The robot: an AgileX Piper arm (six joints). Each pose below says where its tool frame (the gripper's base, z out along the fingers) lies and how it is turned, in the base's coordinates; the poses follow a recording.
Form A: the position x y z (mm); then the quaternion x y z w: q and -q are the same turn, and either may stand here.
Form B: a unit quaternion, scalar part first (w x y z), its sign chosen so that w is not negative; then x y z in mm. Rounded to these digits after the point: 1 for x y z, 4 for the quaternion.
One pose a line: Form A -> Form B
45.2 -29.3 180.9 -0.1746 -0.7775 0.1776 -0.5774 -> 0.5774 0.1746 0.7775 -0.1776 45.2 -29.3 180.9
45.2 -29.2 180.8 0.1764 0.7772 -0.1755 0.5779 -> 0.5779 0.1764 0.7772 -0.1755 45.2 -29.2 180.8
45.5 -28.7 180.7 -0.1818 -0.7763 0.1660 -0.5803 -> 0.5803 0.1818 0.7763 -0.1660 45.5 -28.7 180.7
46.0 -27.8 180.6 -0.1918 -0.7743 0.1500 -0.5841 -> 0.5841 0.1918 0.7743 -0.1500 46.0 -27.8 180.6
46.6 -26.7 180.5 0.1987 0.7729 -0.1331 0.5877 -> 0.5877 0.1987 0.7729 -0.1331 46.6 -26.7 180.5
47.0 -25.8 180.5 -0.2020 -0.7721 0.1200 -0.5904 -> 0.5904 0.2020 0.7721 -0.1200 47.0 -25.8 180.5
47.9 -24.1 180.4 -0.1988 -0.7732 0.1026 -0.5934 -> 0.5934 0.1988 0.7732 -0.1026 47.9 -24.1 180.4
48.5 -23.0 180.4 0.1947 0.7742 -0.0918 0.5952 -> 0.5952 0.1947 0.7742 -0.0918 48.5 -23.0 180.4
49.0 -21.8 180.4 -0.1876 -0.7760 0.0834 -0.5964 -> 0.5964 0.1876 0.7760 -0.0834 49.0 -21.8 180.4
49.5 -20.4 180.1 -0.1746 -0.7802 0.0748 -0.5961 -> 0.5961 0.1746 0.7802 -0.0748 49.5 -20.4 180.1
